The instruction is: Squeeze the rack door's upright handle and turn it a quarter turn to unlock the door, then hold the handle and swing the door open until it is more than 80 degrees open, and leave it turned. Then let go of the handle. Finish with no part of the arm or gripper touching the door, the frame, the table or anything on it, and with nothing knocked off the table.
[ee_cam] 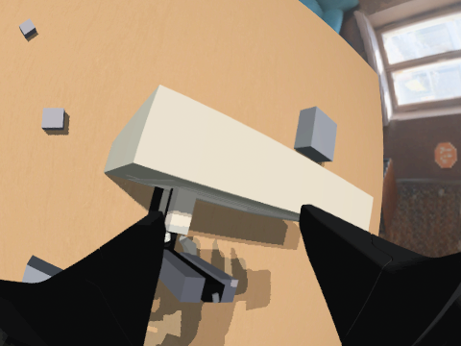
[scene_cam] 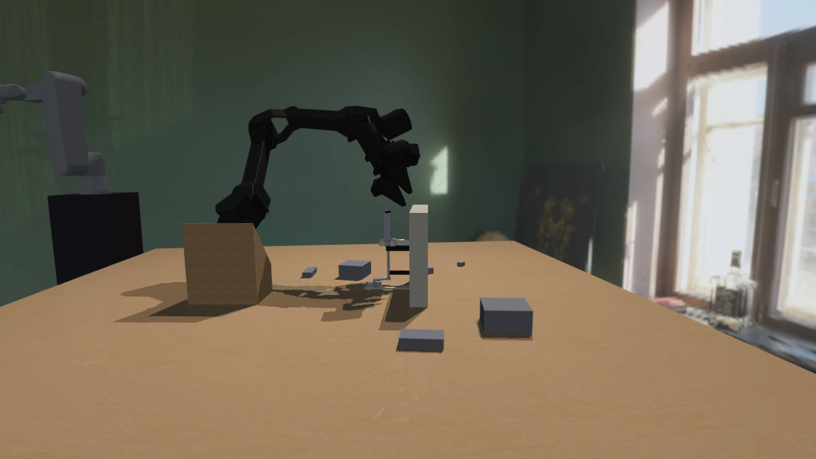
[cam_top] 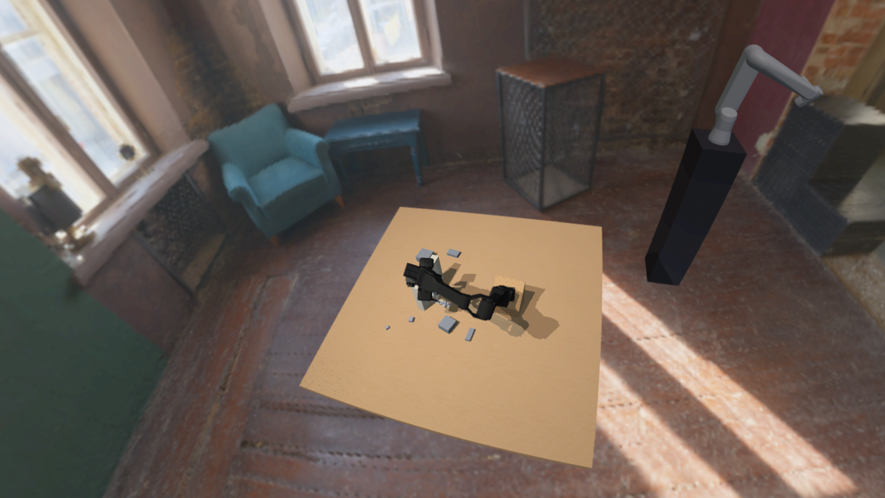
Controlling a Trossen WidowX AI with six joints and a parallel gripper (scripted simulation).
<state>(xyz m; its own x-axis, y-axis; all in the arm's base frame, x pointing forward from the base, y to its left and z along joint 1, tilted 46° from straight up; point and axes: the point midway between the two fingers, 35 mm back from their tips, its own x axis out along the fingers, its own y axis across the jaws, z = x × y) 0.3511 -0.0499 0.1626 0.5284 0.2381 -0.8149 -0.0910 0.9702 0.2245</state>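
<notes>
The upright handle lies 5 cm behind my gripper tip, 1 cm to the right of it and 9 cm below it.
</notes>
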